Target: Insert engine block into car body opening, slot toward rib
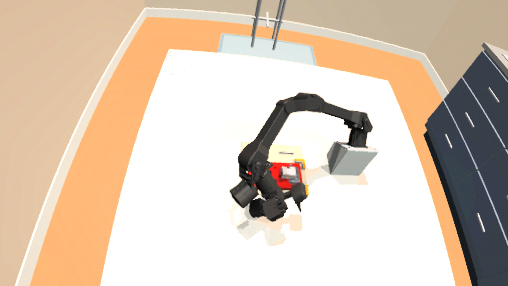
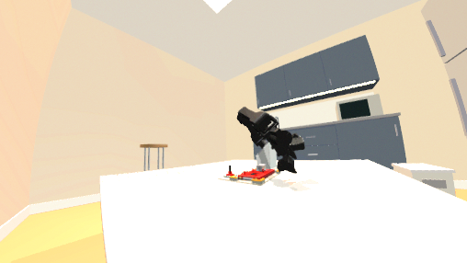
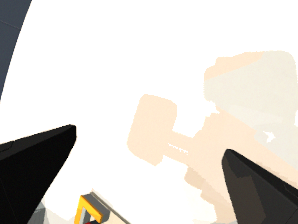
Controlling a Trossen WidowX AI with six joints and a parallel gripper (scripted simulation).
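Right now my gripper tip is 180 mm to the left of the grey engine block, 30 mm past it and 10 mm above it.
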